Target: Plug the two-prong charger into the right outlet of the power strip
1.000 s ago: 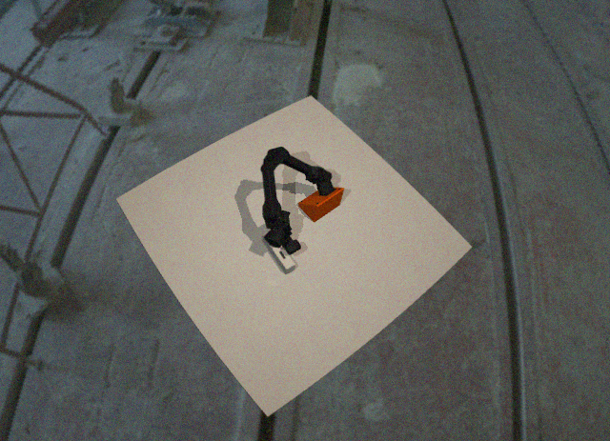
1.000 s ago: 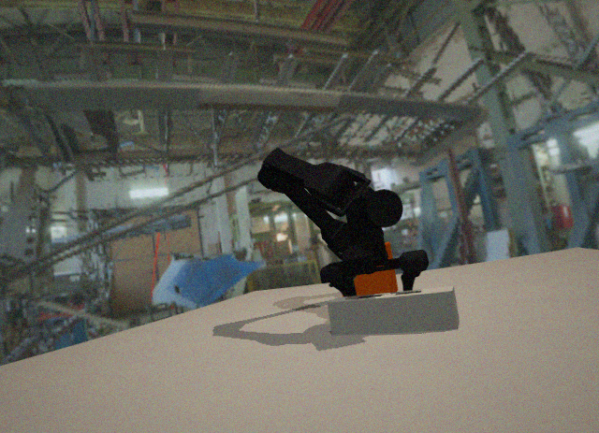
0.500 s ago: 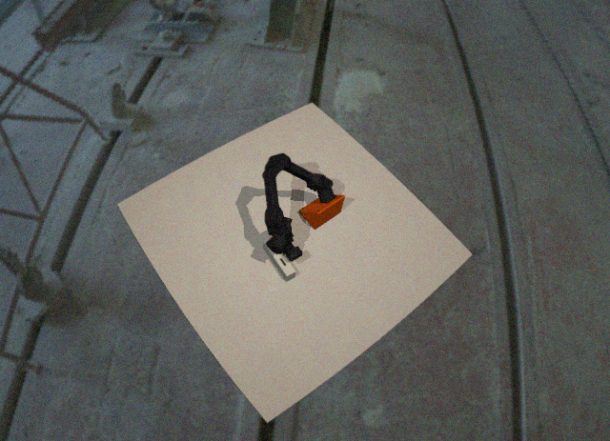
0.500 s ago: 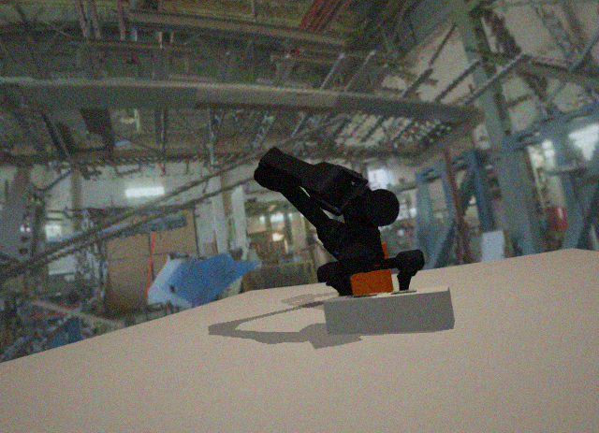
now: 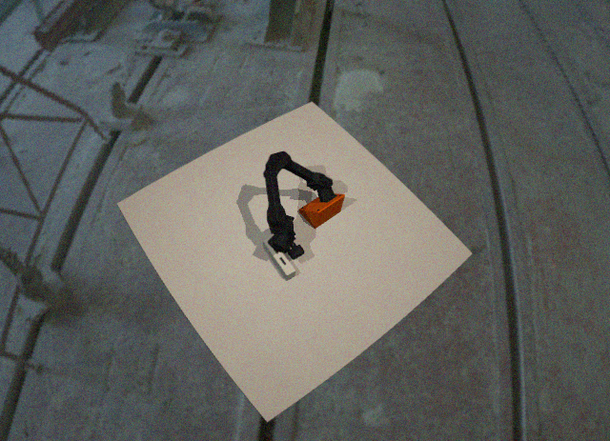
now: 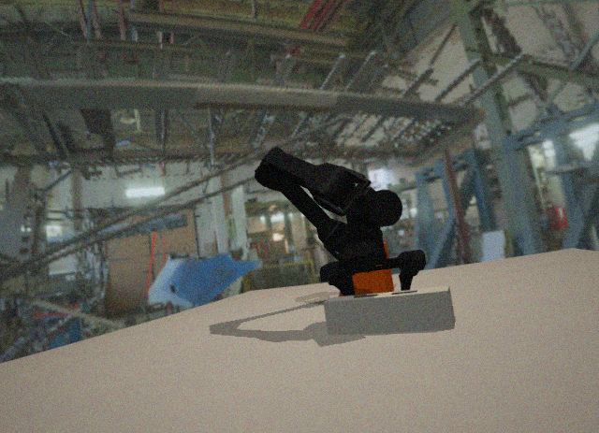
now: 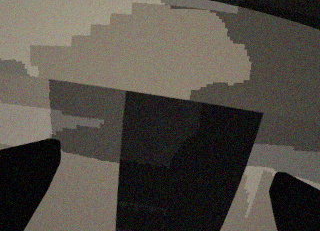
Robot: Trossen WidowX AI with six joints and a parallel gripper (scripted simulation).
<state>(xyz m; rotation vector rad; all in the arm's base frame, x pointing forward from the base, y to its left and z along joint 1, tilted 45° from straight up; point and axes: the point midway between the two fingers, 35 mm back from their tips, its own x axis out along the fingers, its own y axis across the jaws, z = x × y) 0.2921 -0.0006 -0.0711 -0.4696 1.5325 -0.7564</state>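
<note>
My gripper tip is 3 cm short of the dark charger, 1 cm to the left of it and 1 cm below it.
</note>
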